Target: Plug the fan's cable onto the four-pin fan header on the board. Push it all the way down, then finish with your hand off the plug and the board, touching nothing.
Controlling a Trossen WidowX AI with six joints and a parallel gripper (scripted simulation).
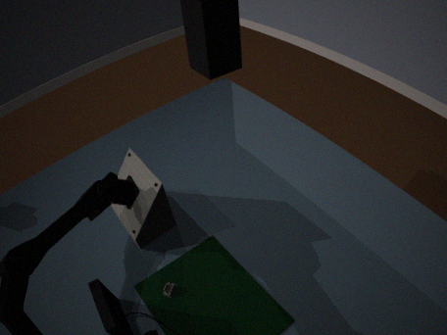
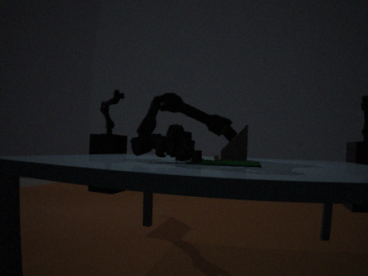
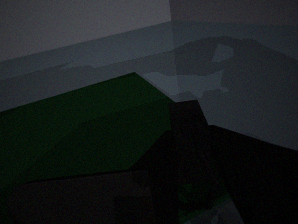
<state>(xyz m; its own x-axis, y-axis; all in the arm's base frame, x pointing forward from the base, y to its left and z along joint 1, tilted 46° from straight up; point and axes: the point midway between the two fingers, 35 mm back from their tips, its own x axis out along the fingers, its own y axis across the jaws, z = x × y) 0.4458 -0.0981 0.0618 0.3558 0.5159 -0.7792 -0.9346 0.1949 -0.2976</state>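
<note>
My gripper tip is now 1 cm to the right of the black plug and 1 cm above it. Also, from my gripper tip: green board (12 cm behind, 9 cm to the left, 5 cm below); then white four-pin header (21 cm behind, 4 cm to the left, 3 cm below); then black fan (20 cm behind, 9 cm to the right, 3 cm above).
</note>
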